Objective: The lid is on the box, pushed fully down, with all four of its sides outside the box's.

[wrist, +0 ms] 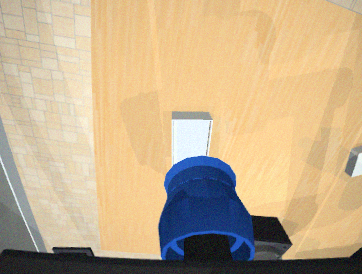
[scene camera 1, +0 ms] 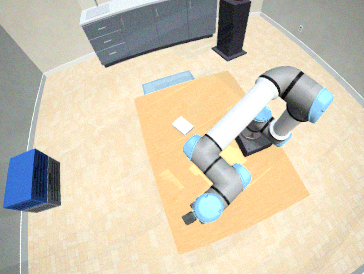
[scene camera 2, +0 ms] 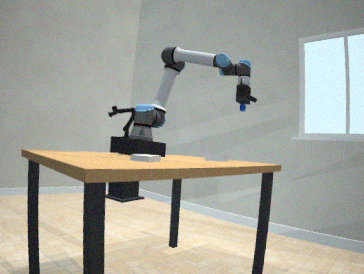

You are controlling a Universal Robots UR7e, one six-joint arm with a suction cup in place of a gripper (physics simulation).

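Places are measured from the arm's base along level axes (x ahead, y down, z left), in centimetres.
Where they show: hand, tool point: point(wrist: 200, 185) point(scene camera 2: 242, 110); arm's base, link origin: point(wrist: 256, 257) point(scene camera 1: 250, 130) point(scene camera 2: 140, 140).
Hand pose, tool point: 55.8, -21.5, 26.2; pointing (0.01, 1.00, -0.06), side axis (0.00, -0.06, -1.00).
Each offset is from my tool point to the top centre of the thing, as dx, dy, dz. Level surfaces: height alone.
The lid @[-21.8, +28.5, -57.8] point(scene camera 1: 183, 125) point(scene camera 2: 145, 158) point(wrist: 356, 164), a flat white rectangle, lies on the wooden table @[dy +31.2] point(scene camera 1: 155, 145) point(scene camera 2: 75, 160) point(wrist: 135, 50), apart from the box; part of it shows at the right edge of the wrist view. The box @[-14.2, +26.4, -2.7] point(scene camera 2: 216, 158) point(wrist: 190, 139) is white inside with thin rims and a grey side, and looks open at the top. The arm hides it in scene camera 1. My gripper point(scene camera 2: 242, 107) point(wrist: 200, 172), a blue suction cup, is open and holds nothing. It hangs high above the table; in the wrist view it covers the box's near end.
The arm's dark base point(scene camera 1: 254, 145) point(scene camera 2: 137, 146) stands at the table's side. A pale blue panel point(scene camera 1: 168, 82) lies beyond the table's far end. A blue case point(scene camera 1: 25, 180), grey cabinets point(scene camera 1: 145, 32) and a black pedestal point(scene camera 1: 233, 30) stand around the table.
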